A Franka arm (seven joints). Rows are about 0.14 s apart.
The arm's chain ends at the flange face. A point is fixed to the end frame.
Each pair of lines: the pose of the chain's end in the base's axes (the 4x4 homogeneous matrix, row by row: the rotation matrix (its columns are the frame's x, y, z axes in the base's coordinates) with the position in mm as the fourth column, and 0 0 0 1 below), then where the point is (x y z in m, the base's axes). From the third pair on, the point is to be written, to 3 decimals.
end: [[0.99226, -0.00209, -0.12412, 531.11], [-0.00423, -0.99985, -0.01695, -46.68], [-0.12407, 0.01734, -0.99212, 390.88], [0, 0, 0, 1]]
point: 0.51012 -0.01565 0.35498
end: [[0.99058, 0.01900, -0.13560, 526.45], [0.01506, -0.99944, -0.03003, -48.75], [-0.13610, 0.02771, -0.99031, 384.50], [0, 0, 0, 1]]
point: 0.50439 -0.01855 0.34854
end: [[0.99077, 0.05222, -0.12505, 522.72], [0.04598, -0.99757, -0.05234, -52.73], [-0.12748, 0.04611, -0.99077, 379.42], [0, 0, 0, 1]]
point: 0.500 -0.024 0.343
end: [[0.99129, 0.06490, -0.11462, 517.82], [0.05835, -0.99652, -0.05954, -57.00], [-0.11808, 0.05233, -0.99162, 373.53], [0, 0, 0, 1]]
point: 0.495 -0.029 0.336
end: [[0.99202, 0.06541, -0.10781, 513.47], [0.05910, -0.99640, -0.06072, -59.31], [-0.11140, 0.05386, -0.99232, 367.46], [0, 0, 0, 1]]
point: 0.491 -0.031 0.330
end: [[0.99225, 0.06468, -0.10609, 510.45], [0.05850, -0.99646, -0.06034, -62.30], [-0.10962, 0.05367, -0.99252, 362.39], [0, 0, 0, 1]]
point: 0.488 -0.034 0.325
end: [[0.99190, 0.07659, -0.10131, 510.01], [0.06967, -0.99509, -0.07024, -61.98], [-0.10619, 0.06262, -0.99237, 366.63], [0, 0, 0, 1]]
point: 0.487 -0.034 0.329
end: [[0.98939, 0.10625, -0.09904, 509.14], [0.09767, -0.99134, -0.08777, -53.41], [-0.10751, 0.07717, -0.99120, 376.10], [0, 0, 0, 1]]
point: 0.486 -0.027 0.338
